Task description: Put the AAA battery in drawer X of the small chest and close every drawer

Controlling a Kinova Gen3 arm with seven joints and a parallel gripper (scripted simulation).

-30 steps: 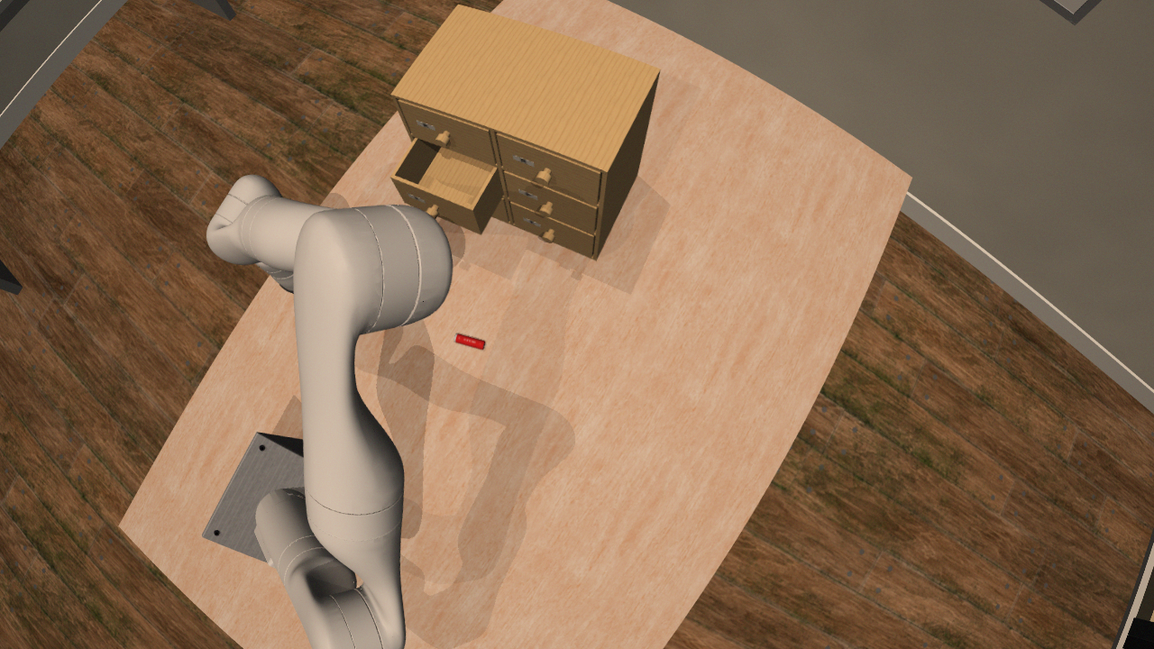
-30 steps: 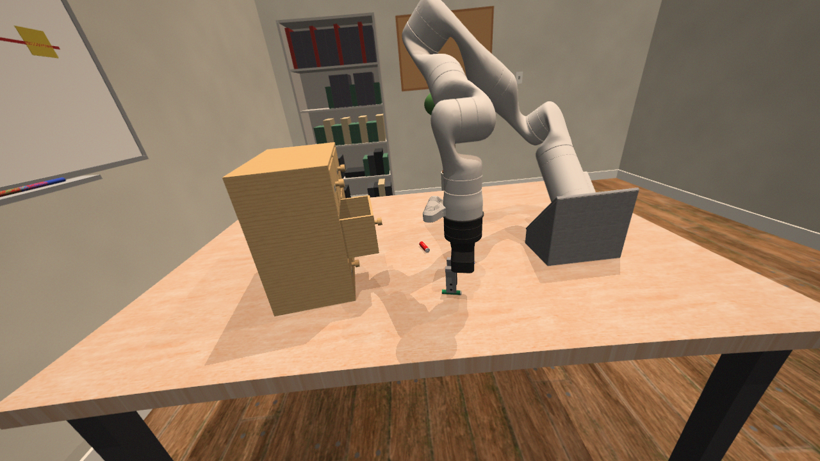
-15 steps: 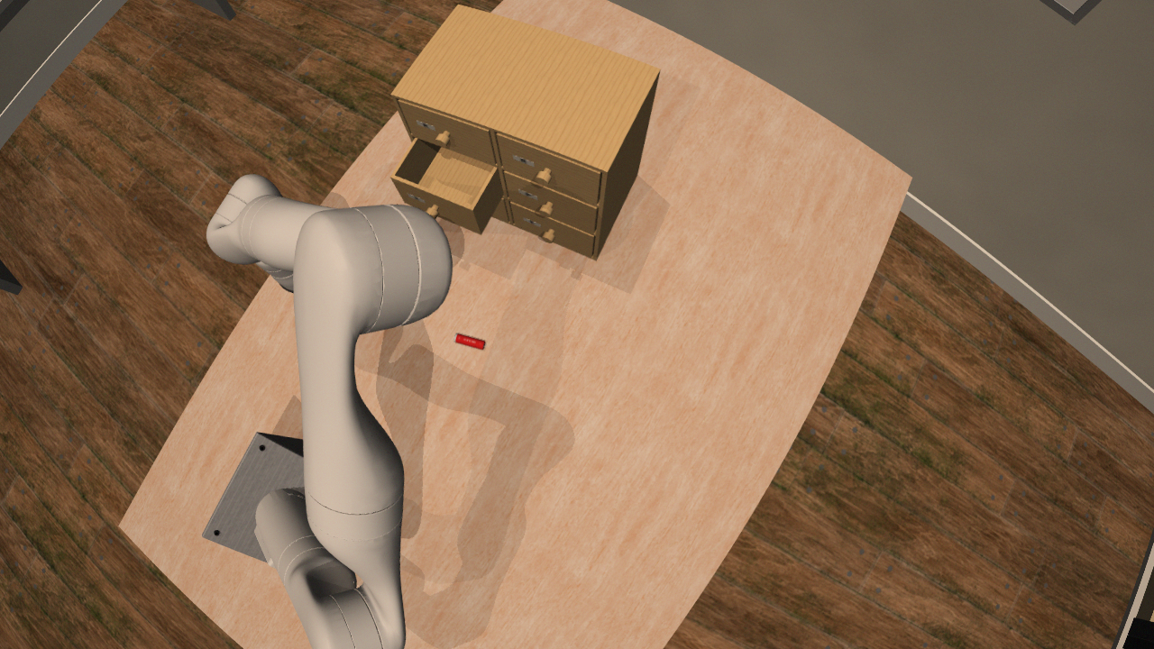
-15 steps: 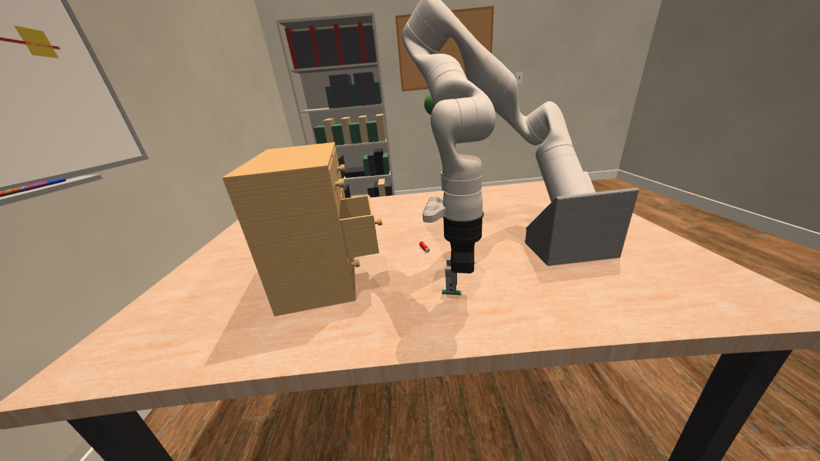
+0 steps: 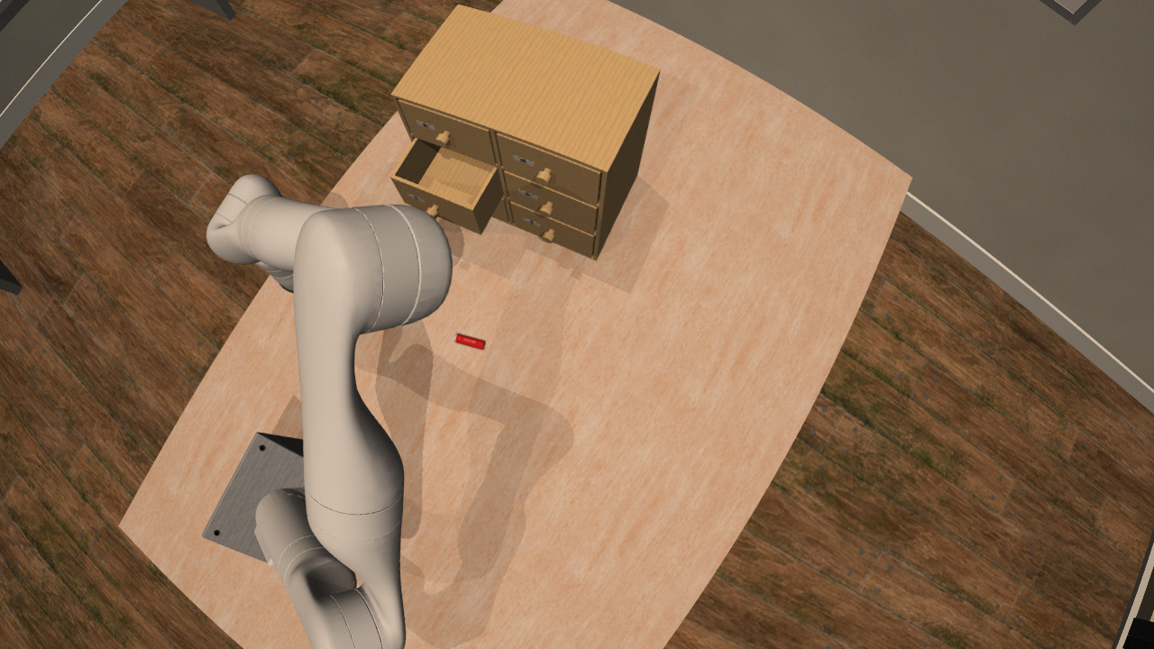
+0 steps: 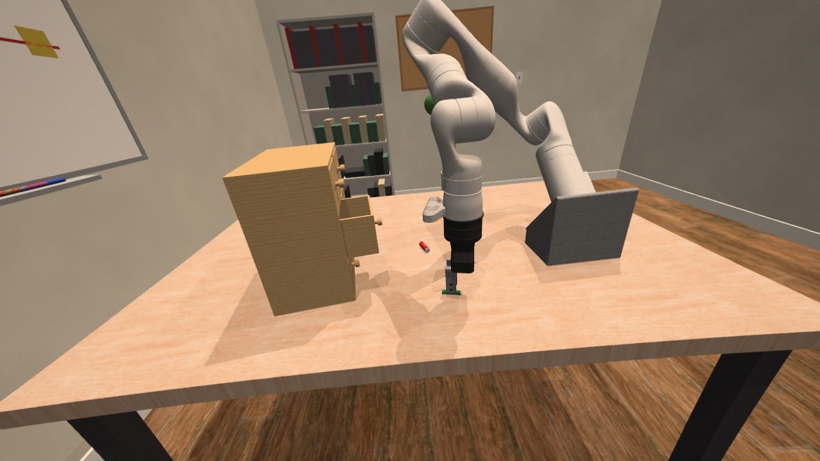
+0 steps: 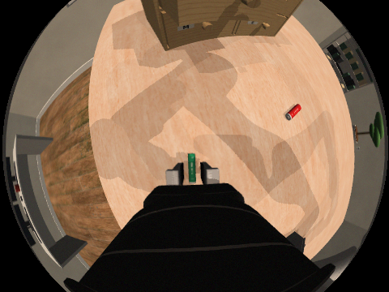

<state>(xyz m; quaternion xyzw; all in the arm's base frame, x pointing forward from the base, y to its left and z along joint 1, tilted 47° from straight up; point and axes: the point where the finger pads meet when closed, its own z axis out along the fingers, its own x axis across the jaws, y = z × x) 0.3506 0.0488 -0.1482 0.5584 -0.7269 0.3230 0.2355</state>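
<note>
My hand is 30 mm above the green AAA battery. The rest, counted from my hand: red battery: 220 mm to the right, 40 mm ahead, 30 mm below.
</note>
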